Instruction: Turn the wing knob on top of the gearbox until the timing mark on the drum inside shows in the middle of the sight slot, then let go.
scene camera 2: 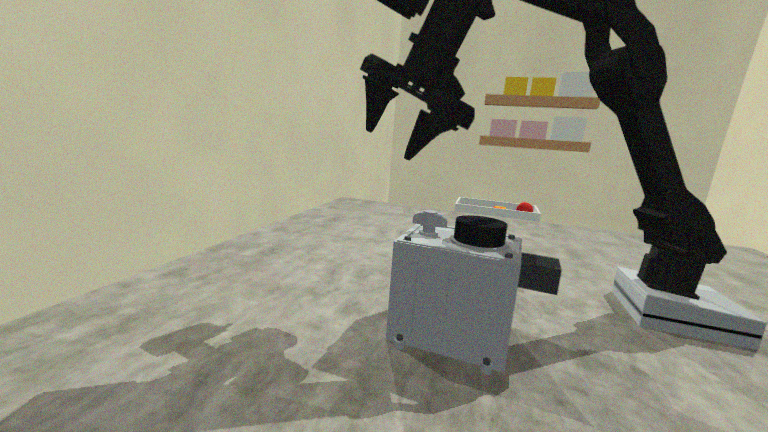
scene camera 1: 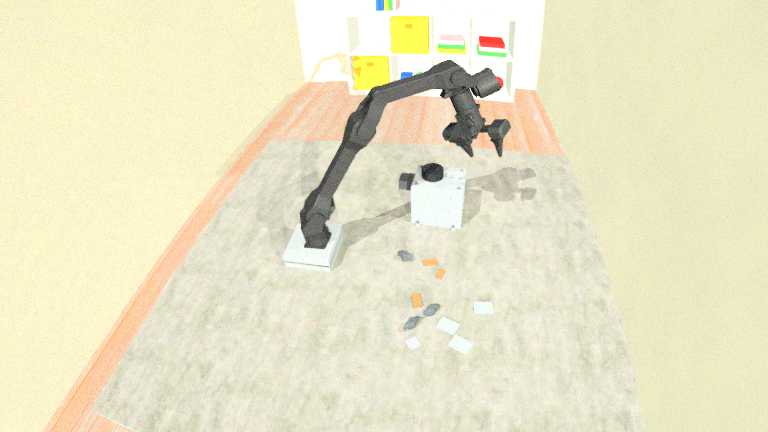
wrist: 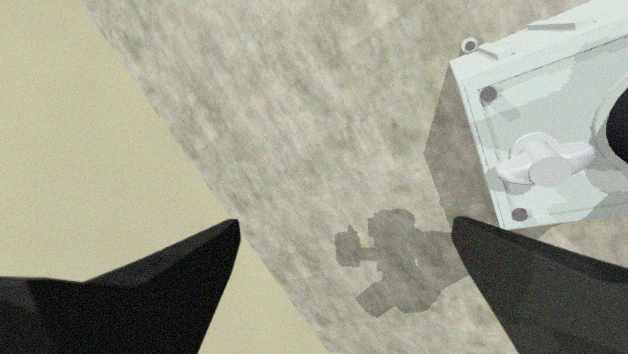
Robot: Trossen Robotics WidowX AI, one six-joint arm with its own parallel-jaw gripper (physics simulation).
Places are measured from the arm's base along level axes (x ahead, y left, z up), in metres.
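Pixels of known places: gripper, fingertip midpoint: (scene camera 2: 386, 144) (scene camera 1: 486, 156) (wrist: 345, 228); arm's base at its link origin: (scene camera 2: 665, 286) (scene camera 1: 317, 240).
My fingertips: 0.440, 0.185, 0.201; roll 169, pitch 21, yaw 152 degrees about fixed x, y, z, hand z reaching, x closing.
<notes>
Ahead of a thing's pixels: the offset from my fingertips to its middle, as dx, dy, dz. "spot": to the spot under its first point. Level surfaces: height alone.
The pale gearbox {-0.151, +0.044, -0.163} (scene camera 1: 437, 206) (scene camera 2: 451, 300) (wrist: 540, 112) stands upright on the mat. Its light wing knob {-0.084, +0.042, -0.091} (scene camera 2: 429, 220) (wrist: 550, 164) rises from the top near one end, beside a round black cap {spot: -0.149, +0.024, -0.084} (scene camera 1: 432, 172) (scene camera 2: 479, 231) (wrist: 620, 125). In the wrist view the knob's wings run roughly left to right, slightly tilted. My gripper (scene camera 1: 486, 155) (scene camera 2: 388, 145) (wrist: 345, 228) is open and empty, above the gearbox's height and off to the knob's side. In the wrist view the knob lies right of and above the right fingertip. I cannot make out the sight slot or timing mark.
A black block {spot: -0.225, +0.025, -0.125} (scene camera 1: 406, 181) (scene camera 2: 539, 274) juts from the gearbox's side facing the arm base (scene camera 1: 311, 255) (scene camera 2: 692, 317). Small orange pieces {-0.140, -0.309, -0.246} (scene camera 1: 417, 300), grey pieces {-0.098, -0.342, -0.235} (scene camera 1: 431, 310) and white pieces {-0.016, -0.424, -0.248} (scene camera 1: 460, 343) lie on the mat {dz -0.249} (scene camera 1: 268, 343). A white tray (scene camera 2: 483, 211) holds a red ball (scene camera 2: 524, 207).
</notes>
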